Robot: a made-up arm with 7 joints.
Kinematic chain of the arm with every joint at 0, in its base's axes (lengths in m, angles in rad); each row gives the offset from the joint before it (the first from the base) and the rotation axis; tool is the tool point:
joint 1: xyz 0 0 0.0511 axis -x
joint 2: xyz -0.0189 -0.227 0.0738 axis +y
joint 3: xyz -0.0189 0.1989 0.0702 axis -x
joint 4: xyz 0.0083 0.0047 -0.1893 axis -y
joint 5: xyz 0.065 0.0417 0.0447 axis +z
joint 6: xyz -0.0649 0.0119 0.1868 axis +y
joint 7: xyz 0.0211 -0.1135 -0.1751 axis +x
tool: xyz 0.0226 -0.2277 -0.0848
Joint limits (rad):
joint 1: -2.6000..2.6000
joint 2: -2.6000..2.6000
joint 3: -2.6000..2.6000
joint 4: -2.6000..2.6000
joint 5: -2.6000..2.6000
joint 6: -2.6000..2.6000
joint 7: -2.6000..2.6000
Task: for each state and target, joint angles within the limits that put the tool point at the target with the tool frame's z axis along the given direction. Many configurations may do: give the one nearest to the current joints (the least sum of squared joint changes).
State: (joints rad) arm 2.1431 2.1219 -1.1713 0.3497 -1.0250 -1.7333 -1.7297
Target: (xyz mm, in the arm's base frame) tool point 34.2 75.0 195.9 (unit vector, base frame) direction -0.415 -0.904 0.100
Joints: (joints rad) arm 2.1473 2.6000 -1.5653 -0.4248 -0.9775 -1.0378 -1.6713
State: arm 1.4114 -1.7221 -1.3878 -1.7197 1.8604 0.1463 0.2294
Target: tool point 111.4 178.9 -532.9 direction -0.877 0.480 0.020
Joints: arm 1.4128 -1.6467 -1.3670 -1.5500 2.1235 0.9508 0.3561
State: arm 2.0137 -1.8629 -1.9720 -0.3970 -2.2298 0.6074 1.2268
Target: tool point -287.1 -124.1 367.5 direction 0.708 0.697 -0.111
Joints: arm 2.3250 -2.1927 -2.2430 -0.8064 -1.7685 0.7227 0.5106
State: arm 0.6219 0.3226 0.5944 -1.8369 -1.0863 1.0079 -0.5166
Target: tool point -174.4 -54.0 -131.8 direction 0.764 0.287 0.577
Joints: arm 0.7249 0.7758 1.4480 -1.1311 -1.8616 1.4852 -0.3788
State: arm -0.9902 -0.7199 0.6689 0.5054 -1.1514 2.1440 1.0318
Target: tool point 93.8 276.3 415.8 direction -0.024 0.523 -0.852
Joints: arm -1.3600 -1.4720 0.4000 0.3542 -1.3550 1.7047 1.0744
